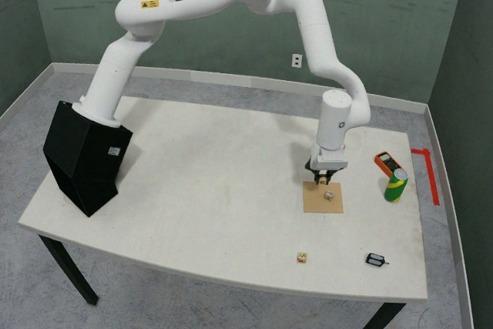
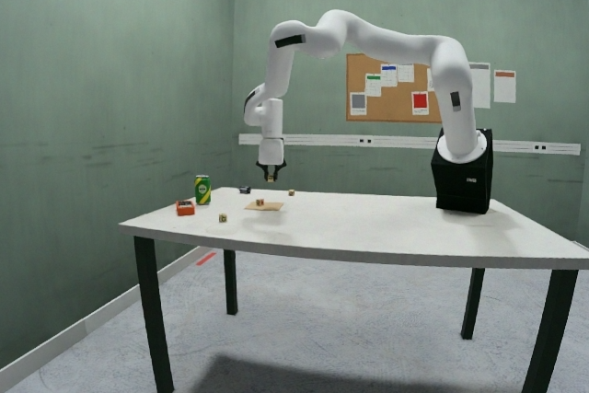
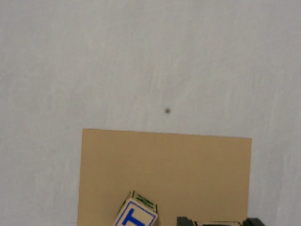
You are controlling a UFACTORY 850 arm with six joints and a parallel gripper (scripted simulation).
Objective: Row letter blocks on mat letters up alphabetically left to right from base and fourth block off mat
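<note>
Right now the tan mat is 12 cm below my hand, 3 cm to the left of it and 2 cm ahead of it. The rest, counted from my hand: yellow can 28 cm ahead, 8 cm to the left, 6 cm below; orange multimeter 27 cm ahead, 23 cm to the left, 11 cm below; small black object 23 cm ahead, 22 cm to the right, 11 cm below.
</note>
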